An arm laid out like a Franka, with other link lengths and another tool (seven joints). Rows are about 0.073 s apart.
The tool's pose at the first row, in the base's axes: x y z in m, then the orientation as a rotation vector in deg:
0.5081, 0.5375, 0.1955, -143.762, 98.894, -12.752
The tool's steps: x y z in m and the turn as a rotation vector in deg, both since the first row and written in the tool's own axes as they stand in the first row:
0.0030, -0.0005, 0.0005, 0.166, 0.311, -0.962
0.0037, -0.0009, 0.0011, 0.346, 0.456, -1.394
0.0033, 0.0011, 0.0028, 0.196, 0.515, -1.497
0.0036, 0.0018, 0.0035, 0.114, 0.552, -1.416
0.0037, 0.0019, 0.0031, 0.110, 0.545, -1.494
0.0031, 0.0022, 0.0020, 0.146, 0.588, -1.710
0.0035, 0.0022, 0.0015, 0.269, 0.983, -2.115
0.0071, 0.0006, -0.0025, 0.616, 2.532, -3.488
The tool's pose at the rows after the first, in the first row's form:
0.5097, 0.5349, 0.1953, -144.625, 97.743, -13.357
0.5104, 0.5344, 0.1948, -144.937, 97.168, -13.721
0.5087, 0.5340, 0.1928, -145.155, 97.143, -13.684
0.5083, 0.5335, 0.1920, -145.151, 97.300, -13.660
0.5082, 0.5333, 0.1924, -145.223, 97.204, -13.654
0.5075, 0.5338, 0.1934, -145.406, 96.934, -13.754
0.5076, 0.5334, 0.1939, -145.810, 96.508, -14.394
0.5096, 0.5307, 0.1984, -147.275, 95.150, -16.791

